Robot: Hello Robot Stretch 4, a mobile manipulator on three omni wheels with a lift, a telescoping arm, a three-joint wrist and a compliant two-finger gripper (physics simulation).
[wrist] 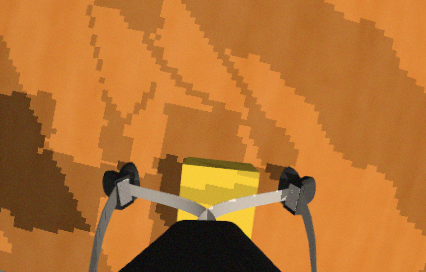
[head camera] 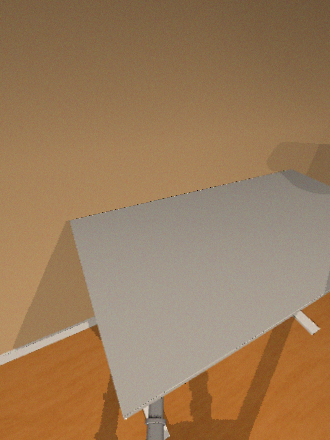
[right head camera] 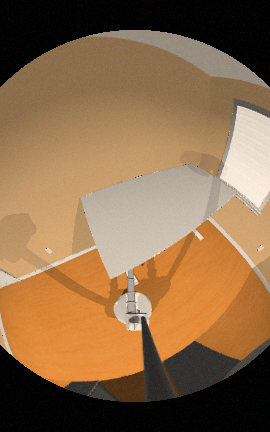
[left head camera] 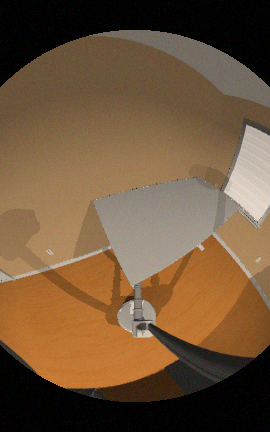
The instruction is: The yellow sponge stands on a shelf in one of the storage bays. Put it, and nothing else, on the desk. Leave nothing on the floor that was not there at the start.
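Frame: origin at the robot's base, x left, y ahead, z down, level; metres.
Where they show: gripper, fingertip midpoint: [wrist: 209,180].
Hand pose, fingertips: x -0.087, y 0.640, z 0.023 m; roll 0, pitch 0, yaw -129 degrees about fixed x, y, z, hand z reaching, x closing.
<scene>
After its pixels a point has its place.
The yellow sponge [wrist: 217,177] @(x -0.101, y 0.643, z -0.018 m) is on the wooden floor at the lower middle of the wrist view, with a dark shadow along its left side. My gripper [wrist: 209,180] @(x -0.087, y 0.640, z 0.023 m) is open, with the sponge showing between its widely spaced fingertips and touching neither of them. Part of the sponge is hidden behind the finger strips and the black gripper body. The grey desk [head camera: 200,270] @(x -0.141, y 0.621, z -0.923 m) [left head camera: 160,225] @(x -0.132, y 0.613, z -0.923 m) [right head camera: 150,215] @(x -0.180, y 0.624, z -0.923 m) has a bare top in the three head views. It hides the gripper and the sponge there.
My arm [head camera: 156,422] @(x -0.003, y 0.303, z -0.400 m) [left head camera: 138,297] @(x -0.008, y 0.195, z -0.391 m) [right head camera: 131,287] @(x -0.010, y 0.223, z -0.390 m) reaches under the desk's near left corner. A white desk foot [head camera: 307,322] [left head camera: 201,247] [right head camera: 198,234] shows below the front edge. A wall stands behind the desk, and a window [left head camera: 252,170] @(x -1.536, y 1.165, z -1.389 m) [right head camera: 247,155] @(x -1.534, y 1.168, z -1.355 m) is at the right.
</scene>
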